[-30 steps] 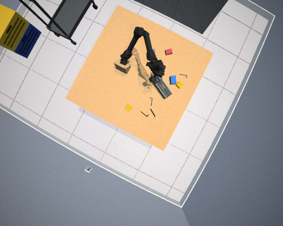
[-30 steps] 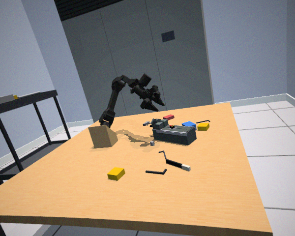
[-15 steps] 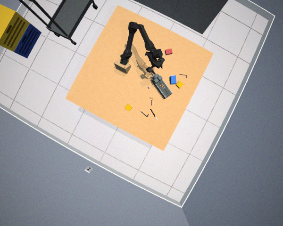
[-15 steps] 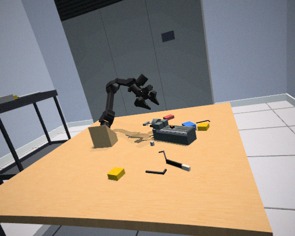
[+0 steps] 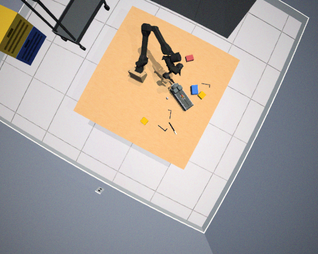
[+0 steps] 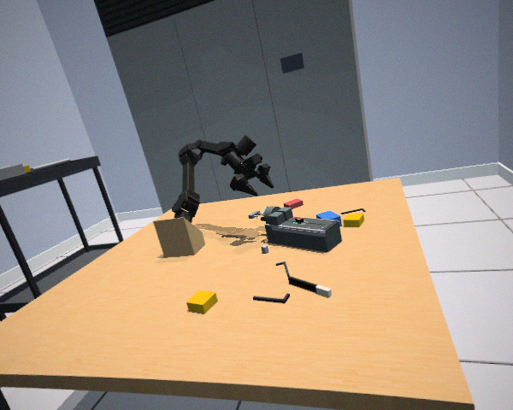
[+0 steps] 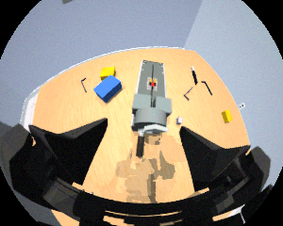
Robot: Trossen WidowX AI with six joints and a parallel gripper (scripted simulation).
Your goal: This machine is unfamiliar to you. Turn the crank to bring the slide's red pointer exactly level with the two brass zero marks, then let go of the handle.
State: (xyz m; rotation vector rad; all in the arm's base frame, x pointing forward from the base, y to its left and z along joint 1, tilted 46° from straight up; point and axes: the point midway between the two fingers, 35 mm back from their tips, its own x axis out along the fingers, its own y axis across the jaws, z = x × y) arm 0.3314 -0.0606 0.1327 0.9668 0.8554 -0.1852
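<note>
The dark crank handle is 20 mm behind my gripper tip, 10 mm to the left of it and 110 mm below it. Also, from my gripper tip: small grey cube (10 mm behind, 150 mm to the right, 170 mm below); then blue block (210 mm ahead, 40 mm to the left, 160 mm below); then red pointer (110 mm ahead, 90 mm to the right, 100 mm below).
</note>
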